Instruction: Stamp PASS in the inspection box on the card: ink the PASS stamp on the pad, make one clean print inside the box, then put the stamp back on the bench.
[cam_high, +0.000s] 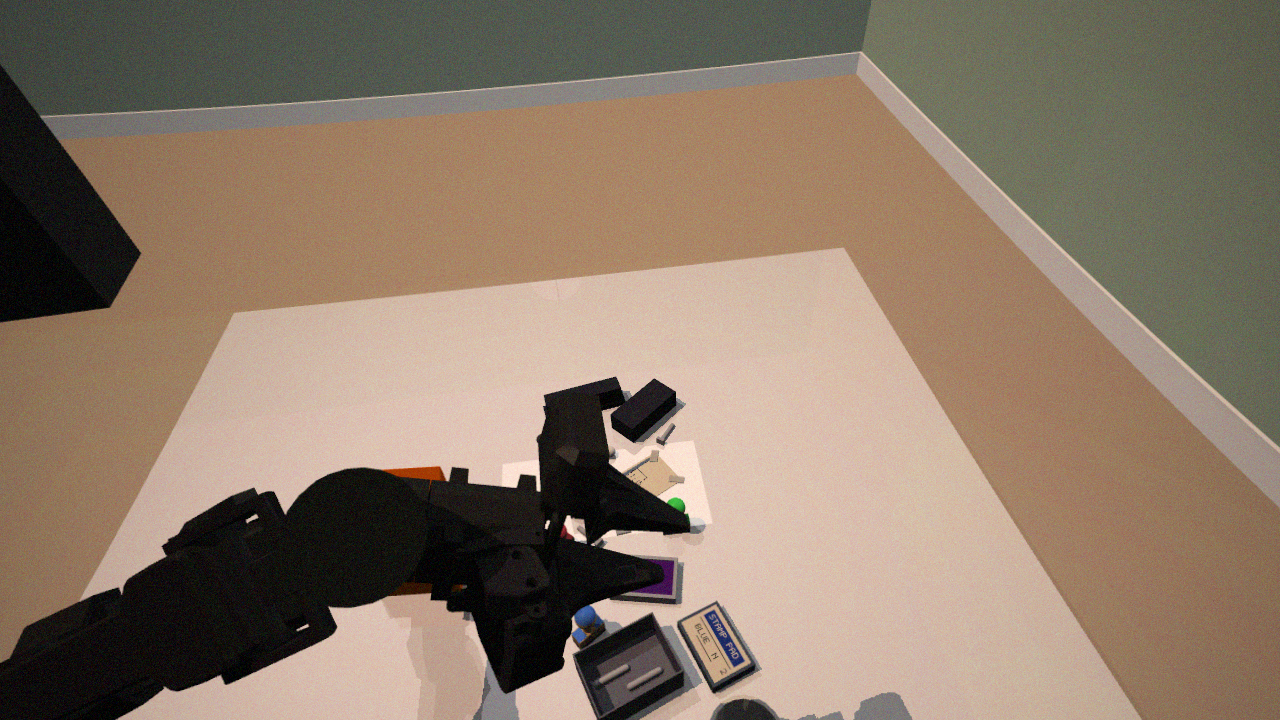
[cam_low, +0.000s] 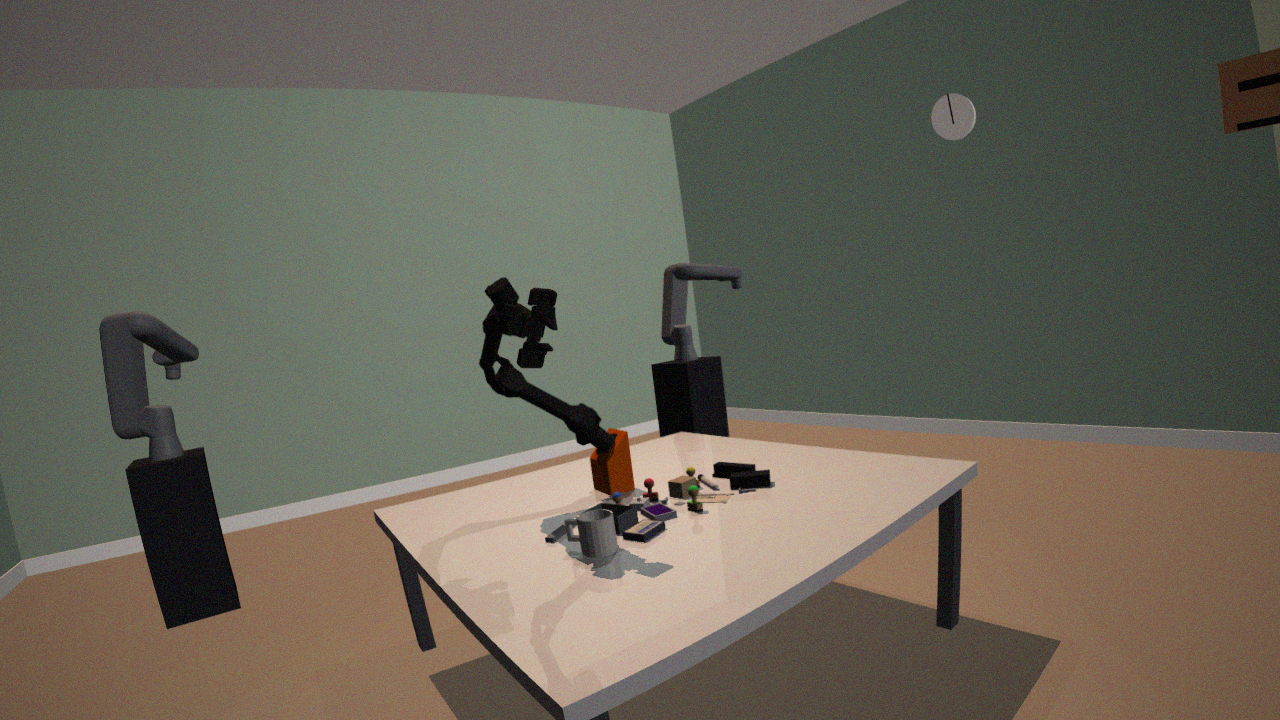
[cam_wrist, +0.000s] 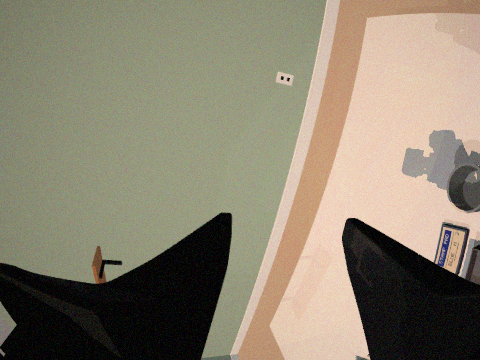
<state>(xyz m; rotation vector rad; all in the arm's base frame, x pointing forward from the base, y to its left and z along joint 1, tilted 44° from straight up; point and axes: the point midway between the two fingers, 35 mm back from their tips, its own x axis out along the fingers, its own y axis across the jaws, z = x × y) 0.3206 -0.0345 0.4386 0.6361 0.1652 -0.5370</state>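
Now: gripper tip 45 cm above the green-knobbed PASS stamp, 30 cm to the right of it and 7 cm short of it. Also, from my gripper tip: blue stamp-pad tin (46 cm below, 12 cm to the left, 8 cm ahead); then mug (44 cm below, 6 cm ahead, 1 cm to the right); then dark tray (46 cm below, 11 cm to the left, 3 cm behind).
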